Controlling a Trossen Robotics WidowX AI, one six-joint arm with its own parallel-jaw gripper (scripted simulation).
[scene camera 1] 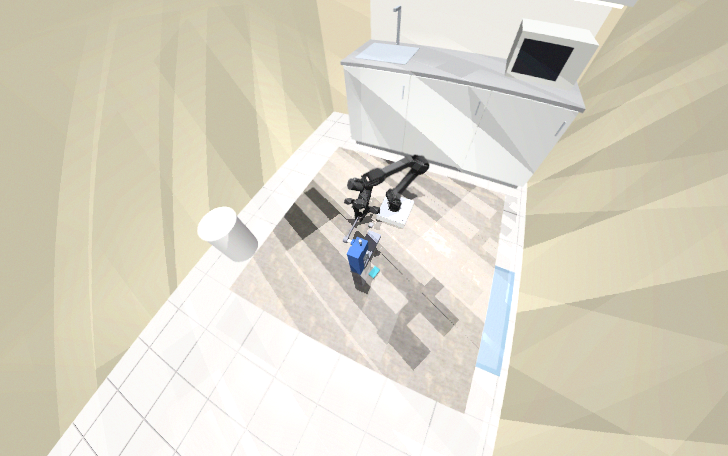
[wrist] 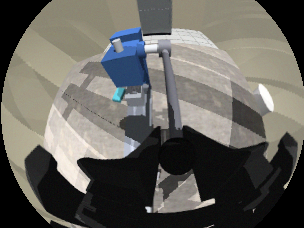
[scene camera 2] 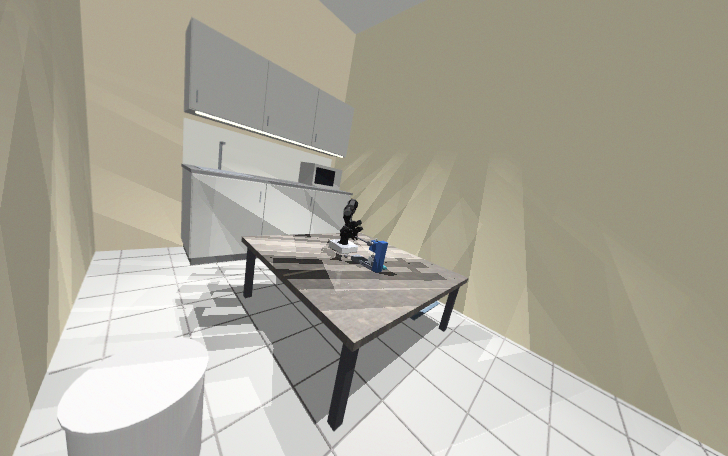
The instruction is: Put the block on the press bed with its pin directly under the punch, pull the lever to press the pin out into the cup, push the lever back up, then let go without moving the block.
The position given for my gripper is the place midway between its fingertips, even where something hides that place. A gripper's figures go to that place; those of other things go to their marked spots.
My gripper (wrist: 171, 129) is 0.10 m from the lens. A grey lever (wrist: 177, 156): 0.06 m from the lens.
